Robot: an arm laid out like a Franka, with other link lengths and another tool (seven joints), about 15 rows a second.
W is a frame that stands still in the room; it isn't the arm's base.
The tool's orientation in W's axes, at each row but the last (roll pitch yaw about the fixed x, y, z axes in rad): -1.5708, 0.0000, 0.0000; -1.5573, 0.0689, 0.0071; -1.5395, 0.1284, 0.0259; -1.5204, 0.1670, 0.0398; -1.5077, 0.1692, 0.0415; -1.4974, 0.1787, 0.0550; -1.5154, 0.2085, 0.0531; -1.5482, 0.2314, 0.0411; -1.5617, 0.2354, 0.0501; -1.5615, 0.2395, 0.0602
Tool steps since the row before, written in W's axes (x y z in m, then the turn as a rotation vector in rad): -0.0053, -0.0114, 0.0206, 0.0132, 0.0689, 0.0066; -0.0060, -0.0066, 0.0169, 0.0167, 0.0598, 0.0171; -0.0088, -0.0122, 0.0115, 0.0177, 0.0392, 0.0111; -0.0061, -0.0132, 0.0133, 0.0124, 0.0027, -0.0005; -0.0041, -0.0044, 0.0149, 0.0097, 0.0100, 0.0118; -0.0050, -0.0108, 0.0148, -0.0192, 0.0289, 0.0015; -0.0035, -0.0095, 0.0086, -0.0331, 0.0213, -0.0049; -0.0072, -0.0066, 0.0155, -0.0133, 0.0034, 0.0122; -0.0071, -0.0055, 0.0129, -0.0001, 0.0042, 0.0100; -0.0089, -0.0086, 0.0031, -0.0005, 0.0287, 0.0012
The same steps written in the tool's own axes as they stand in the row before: -0.0053, -0.0206, -0.0114, 0.0132, -0.0066, 0.0689; -0.0072, -0.0165, -0.0063, 0.0159, -0.0174, 0.0599; -0.0105, -0.0106, -0.0116, 0.0171, -0.0122, 0.0391; -0.0087, -0.0127, -0.0123, 0.0124, -0.0015, 0.0023; -0.0067, -0.0142, -0.0033, 0.0080, -0.0127, 0.0104; -0.0081, -0.0143, -0.0095, -0.0176, 0.0038, 0.0297; -0.0057, -0.0081, -0.0089, -0.0302, 0.0127, 0.0224; -0.0108, -0.0135, -0.0060, -0.0156, -0.0088, 0.0041; -0.0102, -0.0109, -0.0050, -0.0022, -0.0097, 0.0043; -0.0099, -0.0009, -0.0080, 0.0009, -0.0012, 0.0287
